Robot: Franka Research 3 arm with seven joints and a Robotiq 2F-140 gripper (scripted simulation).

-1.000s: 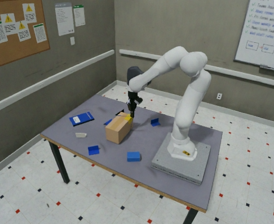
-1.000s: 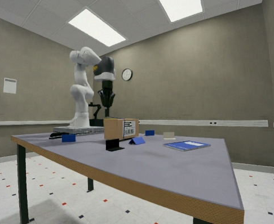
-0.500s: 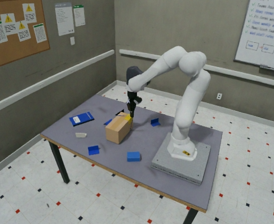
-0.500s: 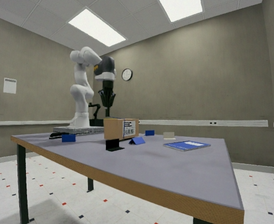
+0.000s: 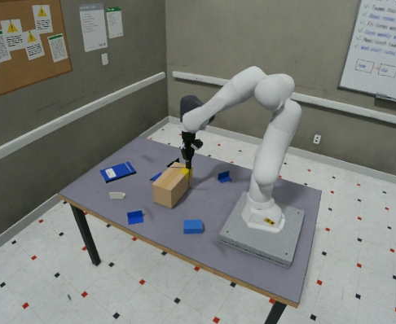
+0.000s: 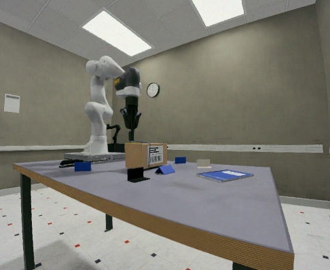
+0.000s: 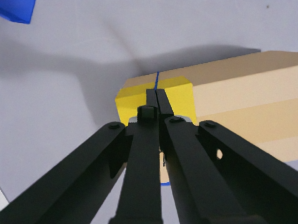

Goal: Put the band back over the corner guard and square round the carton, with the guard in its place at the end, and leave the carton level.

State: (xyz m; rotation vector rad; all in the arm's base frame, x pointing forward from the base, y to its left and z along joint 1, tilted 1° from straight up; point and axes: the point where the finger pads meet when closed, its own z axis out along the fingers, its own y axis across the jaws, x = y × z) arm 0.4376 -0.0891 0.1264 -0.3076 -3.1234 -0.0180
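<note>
Right now the yellow corner guard is 6 cm below my hand and 1 cm ahead of it. From my hand the other things lie so: brown carton: 11 cm below, 8 cm to the left, 6 cm ahead; then blue block: 27 cm to the left, 17 cm below, 17 cm behind; then black bracket: 20 cm ahead, 18 cm to the right, 18 cm below.
</note>
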